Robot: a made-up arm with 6 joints. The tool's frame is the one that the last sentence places.
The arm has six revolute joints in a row. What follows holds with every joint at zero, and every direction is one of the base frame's. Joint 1 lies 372 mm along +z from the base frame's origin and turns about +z. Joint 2 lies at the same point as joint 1 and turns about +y. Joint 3 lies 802 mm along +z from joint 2 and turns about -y. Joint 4 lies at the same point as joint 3 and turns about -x. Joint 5 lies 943 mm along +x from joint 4 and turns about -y. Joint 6 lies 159 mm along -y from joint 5 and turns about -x. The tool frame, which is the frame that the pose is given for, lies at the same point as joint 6; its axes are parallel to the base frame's.
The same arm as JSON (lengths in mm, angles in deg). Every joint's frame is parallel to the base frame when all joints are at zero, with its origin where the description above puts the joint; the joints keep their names.
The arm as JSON. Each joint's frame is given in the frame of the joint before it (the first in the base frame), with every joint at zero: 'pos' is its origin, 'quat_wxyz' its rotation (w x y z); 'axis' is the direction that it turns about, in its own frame. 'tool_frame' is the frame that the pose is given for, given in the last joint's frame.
{"length_unit": "mm", "angle_unit": "deg", "joints": [{"joint": "joint 1", "pos": [0.0, 0.0, 372.0], "quat_wxyz": [1.0, 0.0, 0.0, 0.0], "axis": "+z"}, {"joint": "joint 2", "pos": [0.0, 0.0, 0.0], "quat_wxyz": [1.0, 0.0, 0.0, 0.0], "axis": "+y"}, {"joint": "joint 3", "pos": [0.0, 0.0, 802.0], "quat_wxyz": [1.0, 0.0, 0.0, 0.0], "axis": "-y"}, {"joint": "joint 4", "pos": [0.0, 0.0, 0.0], "quat_wxyz": [1.0, 0.0, 0.0, 0.0], "axis": "-x"}, {"joint": "joint 5", "pos": [943.0, 0.0, 0.0], "quat_wxyz": [1.0, 0.0, 0.0, 0.0], "axis": "-y"}, {"joint": "joint 6", "pos": [0.0, -159.0, 0.0], "quat_wxyz": [1.0, 0.0, 0.0, 0.0], "axis": "-x"}], "tool_frame": {"pos": [0.0, 0.0, 0.0], "quat_wxyz": [1.0, 0.0, 0.0, 0.0]}}
